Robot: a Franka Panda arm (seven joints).
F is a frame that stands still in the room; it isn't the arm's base.
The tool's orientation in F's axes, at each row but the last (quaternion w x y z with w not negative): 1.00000, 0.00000, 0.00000, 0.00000; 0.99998, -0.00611, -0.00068, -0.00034; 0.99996, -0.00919, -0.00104, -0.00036; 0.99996, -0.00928, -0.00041, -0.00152; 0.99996, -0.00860, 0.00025, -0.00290; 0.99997, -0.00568, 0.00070, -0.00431; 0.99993, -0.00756, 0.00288, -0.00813; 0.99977, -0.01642, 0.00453, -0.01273
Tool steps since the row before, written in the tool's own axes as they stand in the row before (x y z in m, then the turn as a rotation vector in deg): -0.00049, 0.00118, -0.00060, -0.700, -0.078, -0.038; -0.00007, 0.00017, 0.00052, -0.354, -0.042, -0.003; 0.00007, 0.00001, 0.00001, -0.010, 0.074, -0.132; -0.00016, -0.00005, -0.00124, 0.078, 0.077, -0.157; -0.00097, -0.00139, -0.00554, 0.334, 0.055, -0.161; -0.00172, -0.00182, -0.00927, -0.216, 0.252, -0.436; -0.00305, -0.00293, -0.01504, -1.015, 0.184, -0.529; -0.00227, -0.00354, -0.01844, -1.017, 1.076, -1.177
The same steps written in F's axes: -0.00049, 0.00118, -0.00060, -0.700, -0.078, -0.038; -0.00007, 0.00018, 0.00052, -0.354, -0.042, -0.003; 0.00007, 0.00001, 0.00001, -0.010, 0.072, -0.133; -0.00016, -0.00007, -0.00124, 0.078, 0.074, -0.158; -0.00098, -0.00148, -0.00551, 0.334, 0.050, -0.162; -0.00175, -0.00191, -0.00925, -0.214, 0.249, -0.439; -0.00319, -0.00311, -0.01498, -1.015, 0.193, -0.526; -0.00253, -0.00408, -0.01829, -1.001, 1.063, -1.203
